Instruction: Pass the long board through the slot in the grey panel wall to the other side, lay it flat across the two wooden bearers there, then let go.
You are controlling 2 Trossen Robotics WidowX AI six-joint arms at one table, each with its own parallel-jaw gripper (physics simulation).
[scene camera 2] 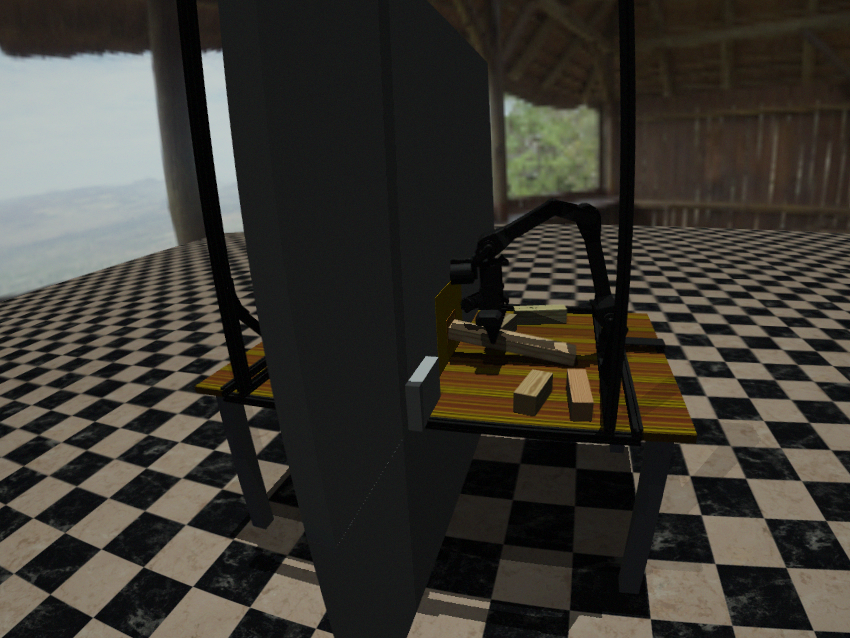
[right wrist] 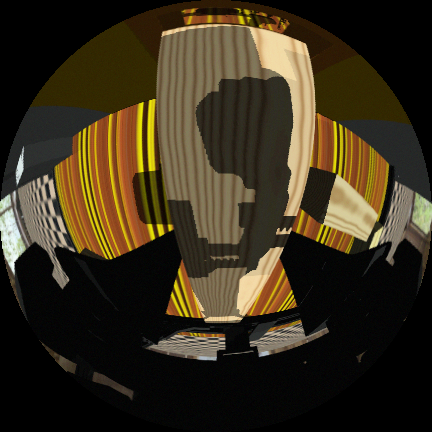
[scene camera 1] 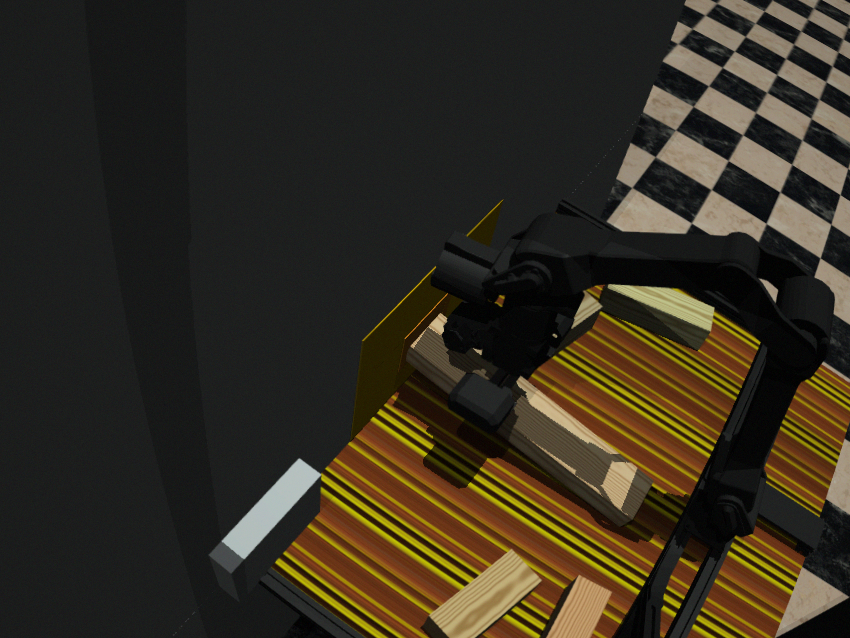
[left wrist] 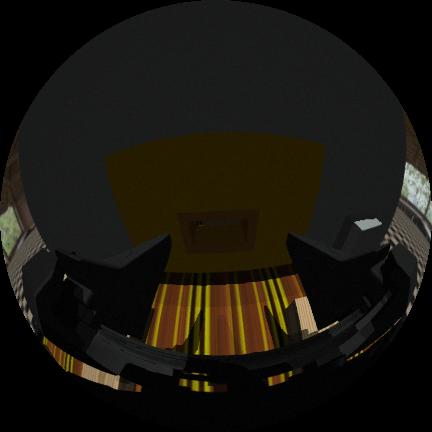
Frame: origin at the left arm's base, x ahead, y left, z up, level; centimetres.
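Seen in the pictures: left gripper, fingertip midpoint: [left wrist: 230, 239]; right gripper, fingertip midpoint: [scene camera 2: 495, 338] [right wrist: 230, 232]; right arm's base, origin of the base link: [right wrist: 235, 328] [scene camera 1: 711, 522].
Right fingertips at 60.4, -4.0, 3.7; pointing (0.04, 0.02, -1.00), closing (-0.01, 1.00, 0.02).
Offsets run from my right fingertips to a thing's middle, as dx, dy, dz. "pt": to the spot under its first point. Level surfaces: height alone.
The long board {+4.6, +0.0, -0.6} [scene camera 1: 562, 443] [scene camera 2: 526, 342] [right wrist: 189, 132] is pale wood and lies at a slant over the striped table {dz -5.6} [scene camera 1: 410, 532]. Its far end sits at the yellow plate [scene camera 1: 385, 355] [left wrist: 160, 181] on the grey panel wall [scene camera 1: 296, 190] [scene camera 2: 359, 253] [left wrist: 201, 80]. My right gripper [scene camera 1: 501, 380] [scene camera 2: 492, 332] [right wrist: 230, 232] is shut on the board near that far end. The slot [left wrist: 219, 231] [right wrist: 233, 17] shows in both wrist views. My left gripper [left wrist: 230, 239] is open and empty on the other side, facing the slot. A wooden bearer {pt -28.9, -8.7, -1.8} [left wrist: 301, 318] lies by its finger.
Loose wood blocks {+12.1, -21.9, -3.3} [scene camera 1: 486, 598] {+22.1, -21.1, -3.4} [scene camera 1: 581, 608] {+10.0, +30.7, -3.3} [scene camera 1: 657, 313] [scene camera 2: 533, 391] [scene camera 2: 580, 394] lie on the right arm's side. A grey block [scene camera 1: 267, 519] [scene camera 2: 420, 389] [left wrist: 362, 229] juts from the wall at the table's edge. A black frame post [scene camera 2: 621, 253] stands beside the table.
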